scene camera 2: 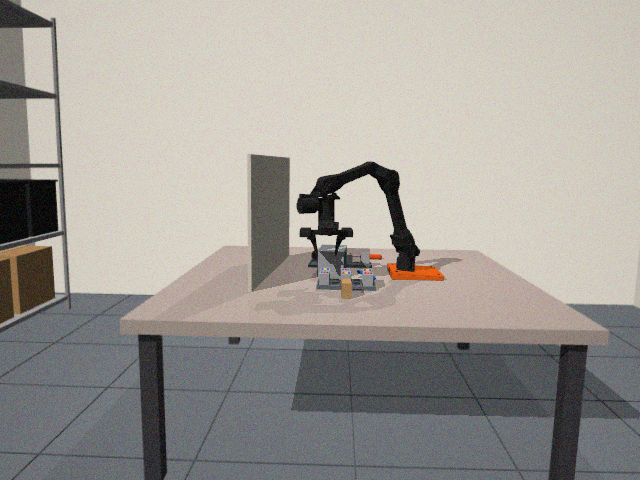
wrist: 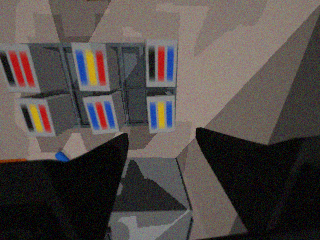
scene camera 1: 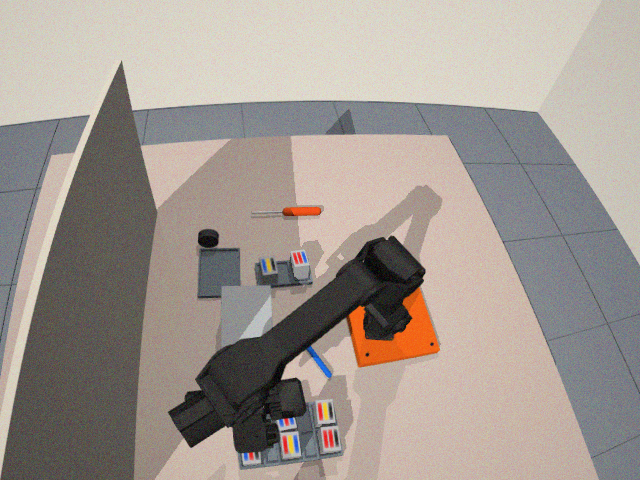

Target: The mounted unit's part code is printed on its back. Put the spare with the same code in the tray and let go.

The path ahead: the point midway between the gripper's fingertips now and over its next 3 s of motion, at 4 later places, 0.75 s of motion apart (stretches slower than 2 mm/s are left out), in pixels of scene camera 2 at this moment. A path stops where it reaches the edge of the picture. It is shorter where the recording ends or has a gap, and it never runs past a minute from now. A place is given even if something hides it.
My gripper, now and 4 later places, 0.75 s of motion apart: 326, 256; 324, 262; 324, 273; 325, 278; 325, 258
